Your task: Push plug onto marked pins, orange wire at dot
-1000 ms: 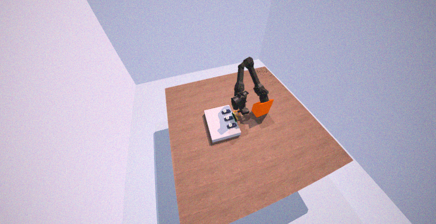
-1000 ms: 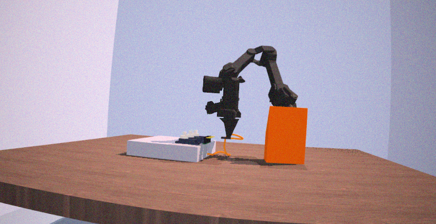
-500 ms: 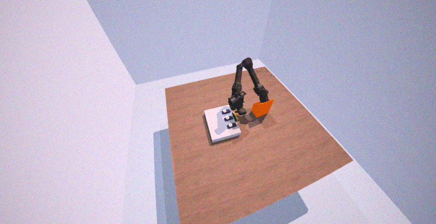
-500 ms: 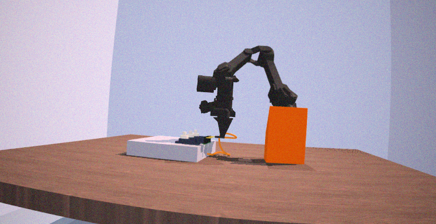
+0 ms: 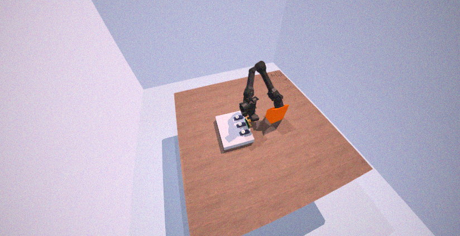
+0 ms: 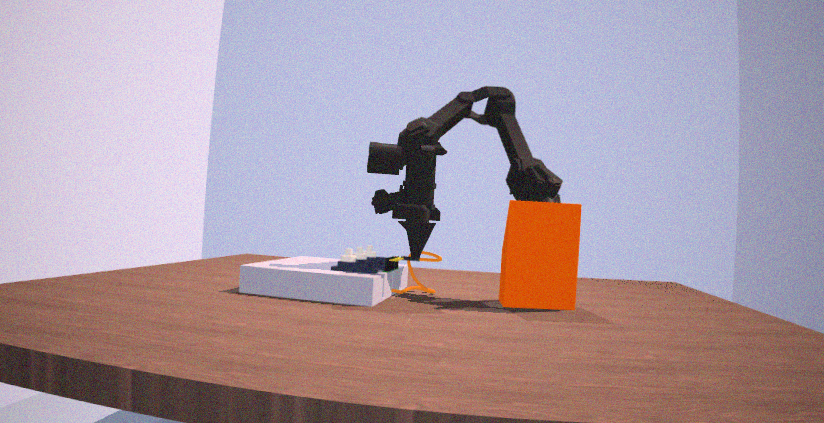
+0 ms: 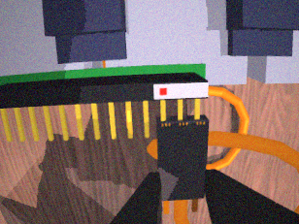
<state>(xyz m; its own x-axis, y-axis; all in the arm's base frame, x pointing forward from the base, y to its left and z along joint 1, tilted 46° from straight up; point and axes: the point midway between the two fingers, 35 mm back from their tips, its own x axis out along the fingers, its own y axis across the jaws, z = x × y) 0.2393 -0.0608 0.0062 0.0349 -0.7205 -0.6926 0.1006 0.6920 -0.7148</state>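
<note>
Now: gripper tip 4 cm short of the red dot.
</note>
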